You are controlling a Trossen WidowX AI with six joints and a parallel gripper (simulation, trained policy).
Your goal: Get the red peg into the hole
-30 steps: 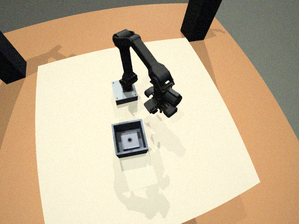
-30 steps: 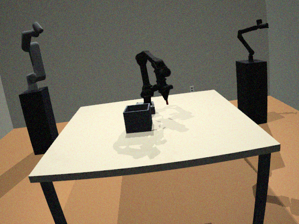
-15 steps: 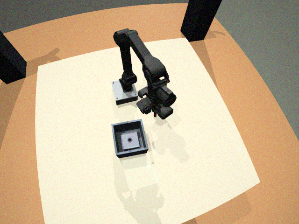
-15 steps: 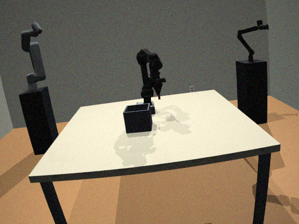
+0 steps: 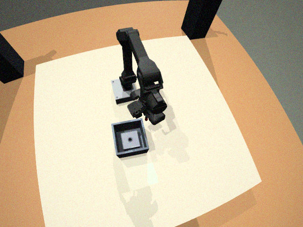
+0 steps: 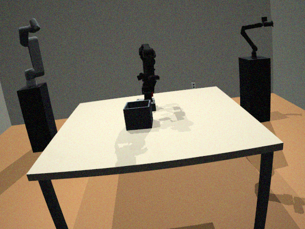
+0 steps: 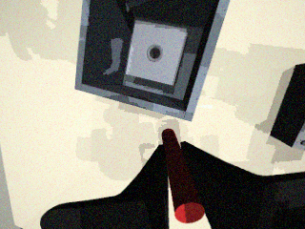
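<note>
Now: gripper tip 50 mm short of the plate, 100 mm to the left of it and 150 mm above it. Round my gripper tip: red peg 10 mm above.
</note>
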